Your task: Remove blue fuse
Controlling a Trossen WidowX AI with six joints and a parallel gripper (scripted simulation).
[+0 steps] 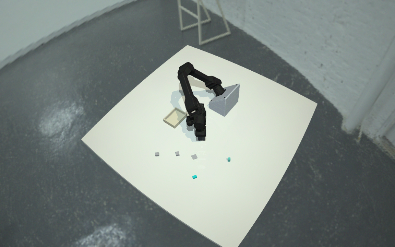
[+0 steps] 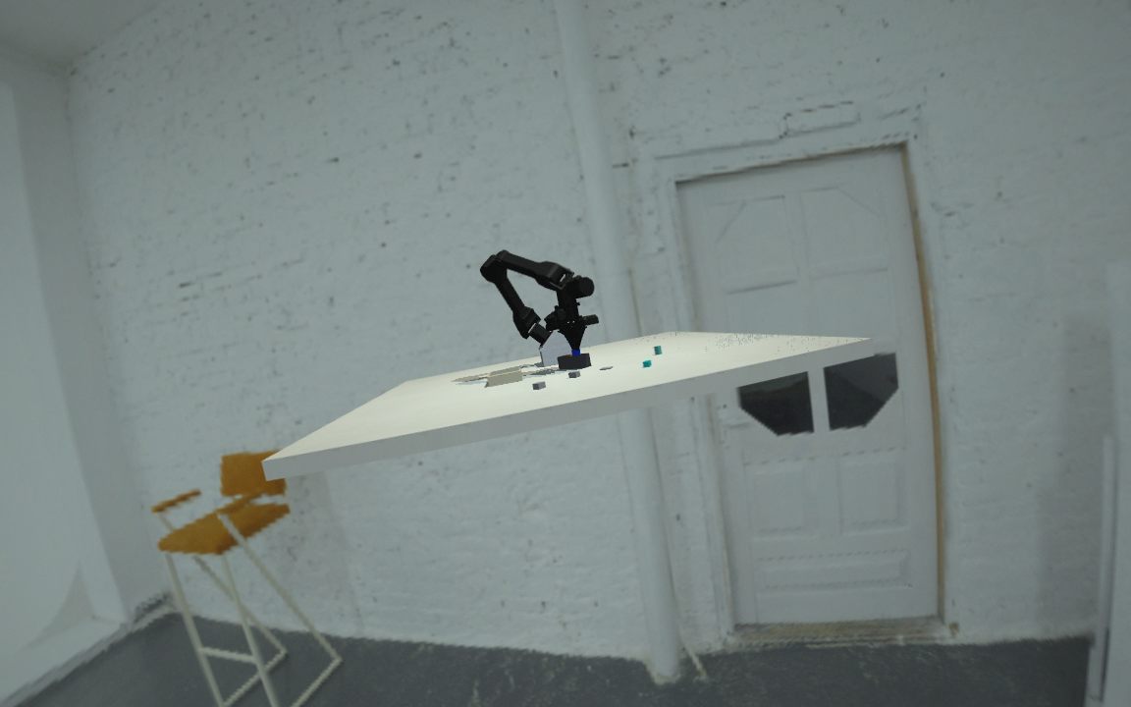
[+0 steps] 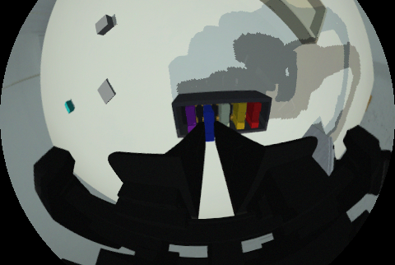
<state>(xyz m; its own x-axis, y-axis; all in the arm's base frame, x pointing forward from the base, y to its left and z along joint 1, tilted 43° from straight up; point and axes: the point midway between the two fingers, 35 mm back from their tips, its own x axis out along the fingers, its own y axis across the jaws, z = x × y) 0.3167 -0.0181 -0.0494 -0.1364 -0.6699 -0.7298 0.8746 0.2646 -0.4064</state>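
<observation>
My gripper tip is 230 mm to the left of the tray, 50 mm above it and 40 mm past it. Round my gripper tip: blue fuse 10 mm below.
</observation>
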